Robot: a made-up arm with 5 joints.
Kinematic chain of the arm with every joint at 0, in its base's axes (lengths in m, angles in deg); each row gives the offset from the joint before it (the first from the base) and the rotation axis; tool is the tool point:
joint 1: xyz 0 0 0.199 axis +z
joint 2: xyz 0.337 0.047 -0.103 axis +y
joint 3: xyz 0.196 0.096 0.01 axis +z
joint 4: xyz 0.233 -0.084 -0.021 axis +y
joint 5: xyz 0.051 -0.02 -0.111 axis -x
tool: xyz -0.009 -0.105 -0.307
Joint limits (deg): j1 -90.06..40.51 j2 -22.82..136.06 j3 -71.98..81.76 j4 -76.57..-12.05 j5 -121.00..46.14
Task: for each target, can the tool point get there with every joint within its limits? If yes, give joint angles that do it. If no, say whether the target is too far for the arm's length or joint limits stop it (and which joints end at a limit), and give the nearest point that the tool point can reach.
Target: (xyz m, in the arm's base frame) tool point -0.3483 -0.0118 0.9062
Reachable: no: joint limits stop it (at a limit: joint 1, joint 2, joint 3, joint 4) | nearest point -0.2849 -0.0785 0.3454 | short by 0.568 m
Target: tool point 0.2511 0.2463 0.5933
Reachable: no: joint limits stop it (at a limit: joint 2, joint 3, joint 4) | nearest point 0.3590 0.3521 0.2531 | short by 0.372 m
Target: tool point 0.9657 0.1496 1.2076
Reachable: no: too far | nearest point 1.0967 0.1699 0.3890 | short by 0.829 m
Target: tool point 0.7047 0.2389 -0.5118
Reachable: yes | joints -22.67 33.45 63.33 -25.40 -13.85
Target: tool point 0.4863 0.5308 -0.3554
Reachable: yes | joints 11.94 48.72 9.97 -33.76 -102.27
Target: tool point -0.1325 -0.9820 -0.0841
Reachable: yes | joints -76.10 -1.95 -27.14 -54.61 13.43
